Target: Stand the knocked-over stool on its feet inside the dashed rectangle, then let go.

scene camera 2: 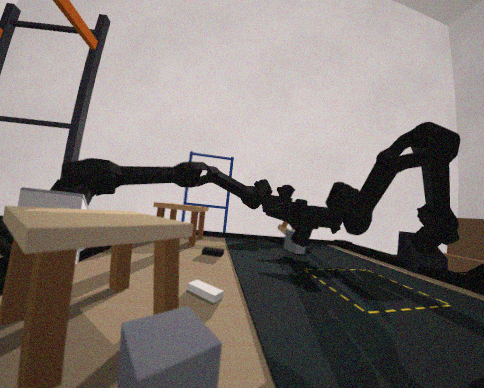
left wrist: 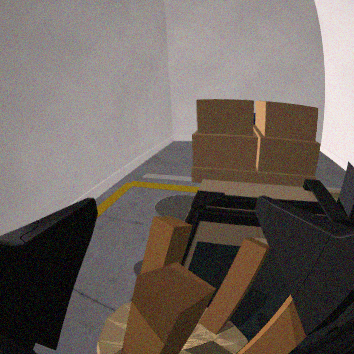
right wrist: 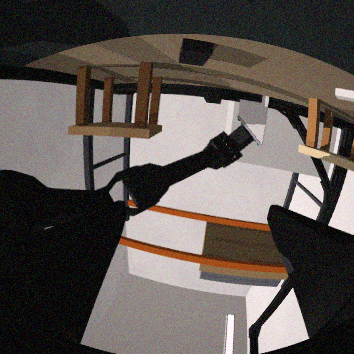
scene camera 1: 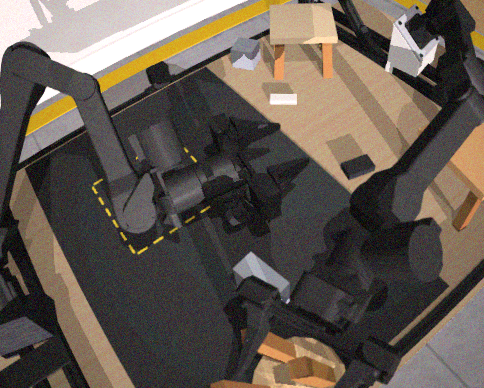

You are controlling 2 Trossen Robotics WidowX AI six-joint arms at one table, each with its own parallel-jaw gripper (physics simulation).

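Places are measured from the left arm's base along level axes (x left, y back, z up), in metres.
Pixels of known places: left gripper, fingertip midpoint: (left wrist: 178, 205); right gripper, fingertip midpoint: (scene camera 2: 264, 211) (right wrist: 199, 211) (scene camera 1: 294, 142); left arm's base, origin of the base link: (scene camera 2: 62, 207) (right wrist: 248, 130) (scene camera 1: 418, 31); right arm's base, origin of the base link: (scene camera 2: 422, 244) (scene camera 1: 4, 312).
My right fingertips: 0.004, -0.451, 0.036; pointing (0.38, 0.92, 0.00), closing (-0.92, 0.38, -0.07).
For each thing: its top centre in the pictures, then the offset to it from my right fingertips, as dx, dy, dz. Level surfaces: height alone.
- stool, middle of its top: (left wrist: 210, 243) (scene camera 1: 278, 371) +0.200, -0.278, +0.027
- dark mat, its level: dz -0.131
- grey block, middle of its top: (scene camera 1: 260, 275) (scene camera 2: 295, 231) +0.082, -0.178, -0.061
- small wooden table, middle of its top: (scene camera 2: 103, 215) (scene camera 1: 301, 19) (right wrist: 335, 161) -0.214, +0.309, -0.020
- grey cube, middle of its top: (scene camera 2: 169, 333) (scene camera 1: 245, 44) -0.316, +0.232, -0.084
- white block, middle of its top: (scene camera 2: 205, 286) (scene camera 1: 283, 97) -0.164, +0.177, -0.124
- black block, middle of its top: (right wrist: 193, 58) (scene camera 1: 358, 164) (scene camera 2: 213, 249) +0.058, +0.116, -0.121
The stool (scene camera 1: 300, 363) (left wrist: 165, 302) has a round tan seat and orange-brown legs. It lies tipped over at the bottom edge of scene camera 1, with its legs slanting upward in the left wrist view. My left gripper (scene camera 1: 298, 366) (left wrist: 178, 205) is open, with one finger on each side of the stool's legs and gripping nothing. The yellow dashed rectangle (scene camera 1: 109, 212) (scene camera 2: 344, 297) is marked on the dark mat (scene camera 1: 163, 308), far to the left of the stool. My right gripper (scene camera 1: 283, 148) (right wrist: 199, 211) is open and empty, hovering just right of the rectangle.
A grey block (scene camera 1: 260, 271) (scene camera 2: 294, 243) lies beside the left gripper. A small wooden table (scene camera 1: 302, 23) (scene camera 2: 106, 227), a grey cube (scene camera 1: 246, 51) (scene camera 2: 167, 350), a white block (scene camera 1: 283, 98) (scene camera 2: 205, 290) and a black block (scene camera 1: 357, 165) (scene camera 2: 213, 252) sit on the tan surface. Cardboard boxes (left wrist: 256, 140) stand beyond.
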